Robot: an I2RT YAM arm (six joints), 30 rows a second.
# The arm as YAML. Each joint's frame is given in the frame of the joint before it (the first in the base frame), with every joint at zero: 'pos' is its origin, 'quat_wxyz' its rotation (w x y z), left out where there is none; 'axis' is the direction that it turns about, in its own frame. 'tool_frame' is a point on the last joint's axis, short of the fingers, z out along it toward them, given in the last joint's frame.
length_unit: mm
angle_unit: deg
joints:
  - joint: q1
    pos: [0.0, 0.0, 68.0]
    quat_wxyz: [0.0, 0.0, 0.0, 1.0]
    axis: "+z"
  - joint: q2
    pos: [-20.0, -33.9, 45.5]
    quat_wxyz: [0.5, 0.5, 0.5, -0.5]
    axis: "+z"
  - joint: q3
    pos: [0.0, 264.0, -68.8]
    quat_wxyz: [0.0, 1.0, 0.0, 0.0]
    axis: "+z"
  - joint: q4
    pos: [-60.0, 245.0, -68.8]
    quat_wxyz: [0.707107, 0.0, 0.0, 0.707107]
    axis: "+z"
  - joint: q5
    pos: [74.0, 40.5, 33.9]
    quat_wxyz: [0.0, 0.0, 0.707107, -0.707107]
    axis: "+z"
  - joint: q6
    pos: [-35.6, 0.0, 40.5]
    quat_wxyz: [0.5, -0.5, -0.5, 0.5]
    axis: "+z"
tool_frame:
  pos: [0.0, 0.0, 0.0]
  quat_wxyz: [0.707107, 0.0, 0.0, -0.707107]
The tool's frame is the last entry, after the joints.
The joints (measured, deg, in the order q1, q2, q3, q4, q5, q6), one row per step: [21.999 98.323 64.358 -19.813 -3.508 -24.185]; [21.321 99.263 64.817 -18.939 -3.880 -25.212]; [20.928 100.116 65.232 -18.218 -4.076 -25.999]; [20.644 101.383 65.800 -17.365 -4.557 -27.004]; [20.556 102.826 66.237 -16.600 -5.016 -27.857]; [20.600 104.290 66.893 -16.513 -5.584 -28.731]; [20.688 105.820 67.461 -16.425 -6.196 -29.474]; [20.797 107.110 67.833 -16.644 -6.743 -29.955]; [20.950 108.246 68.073 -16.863 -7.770 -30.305]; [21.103 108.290 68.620 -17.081 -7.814 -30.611]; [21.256 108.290 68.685 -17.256 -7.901 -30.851]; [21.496 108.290 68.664 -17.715 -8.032 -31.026]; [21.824 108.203 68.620 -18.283 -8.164 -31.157]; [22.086 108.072 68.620 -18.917 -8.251 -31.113]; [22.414 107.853 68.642 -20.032 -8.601 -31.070]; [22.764 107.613 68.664 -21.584 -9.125 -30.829]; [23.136 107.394 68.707 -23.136 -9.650 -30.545]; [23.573 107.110 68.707 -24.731 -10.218 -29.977]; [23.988 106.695 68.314 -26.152 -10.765 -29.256]
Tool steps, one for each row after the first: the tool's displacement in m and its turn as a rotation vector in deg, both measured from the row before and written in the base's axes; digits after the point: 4 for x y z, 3 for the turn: [0.0054 -0.0022 -0.0022 -0.118 -0.541 0.368]; [0.0042 -0.0009 -0.0021 -0.170 -0.428 0.353]; [0.0051 0.0003 -0.0038 -0.123 -0.292 0.806]; [0.0043 0.0013 -0.0057 -0.194 0.108 0.867]; [0.0035 0.0020 -0.0056 -0.281 0.578 1.081]; [0.0031 0.0022 -0.0066 -0.219 0.770 1.045]; [0.0017 0.0018 -0.0065 -0.217 1.076 0.813]; [0.0007 0.0021 -0.0062 0.239 1.237 1.010]; [0.0011 0.0016 0.0022 -0.003 -0.351 0.431]; [-0.0005 0.0010 0.0001 -0.081 0.051 0.400]; [-0.0014 0.0013 -0.0006 -0.151 0.430 0.457]; [-0.0019 0.0017 -0.0002 -0.148 0.486 0.508]; [-0.0018 0.0013 0.0002 -0.101 0.509 0.271]; [-0.0027 0.0015 0.0004 -0.036 0.936 0.473]; [-0.0036 0.0014 0.0002 0.019 1.445 0.407]; [-0.0036 0.0015 0.0002 0.027 1.463 0.380]; [-0.0040 0.0018 0.0004 0.141 1.596 0.203]; [-0.0051 0.0011 -0.0005 0.118 1.724 0.020]
